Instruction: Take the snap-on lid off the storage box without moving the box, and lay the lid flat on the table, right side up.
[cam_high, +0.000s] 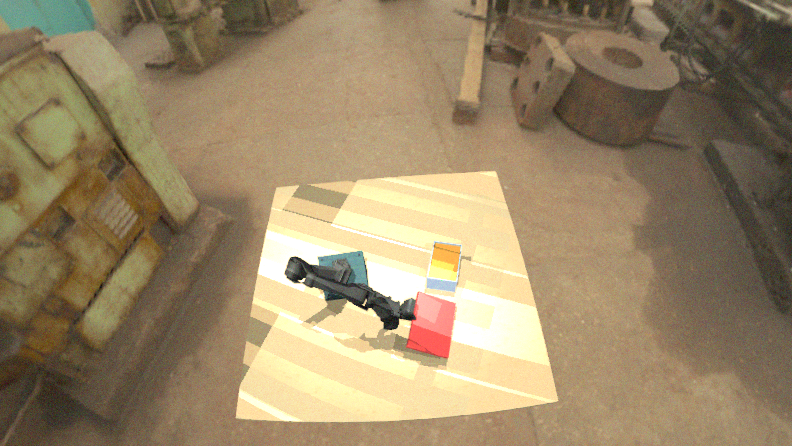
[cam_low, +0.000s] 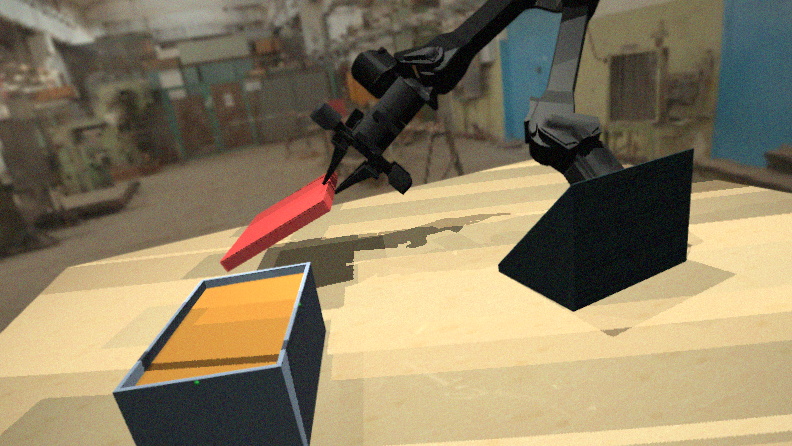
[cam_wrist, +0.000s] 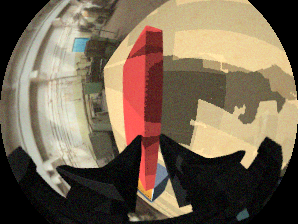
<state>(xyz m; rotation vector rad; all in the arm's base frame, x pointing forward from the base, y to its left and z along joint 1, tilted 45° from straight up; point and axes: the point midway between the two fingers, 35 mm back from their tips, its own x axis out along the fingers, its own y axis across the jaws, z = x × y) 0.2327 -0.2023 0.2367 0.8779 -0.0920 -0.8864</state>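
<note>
Right now the red lid is 7 cm ahead of my gripper tip, 3 cm to the right of it and 3 cm below it. Also, from my gripper tip: storage box: 20 cm ahead, 26 cm to the left, 8 cm below.
</note>
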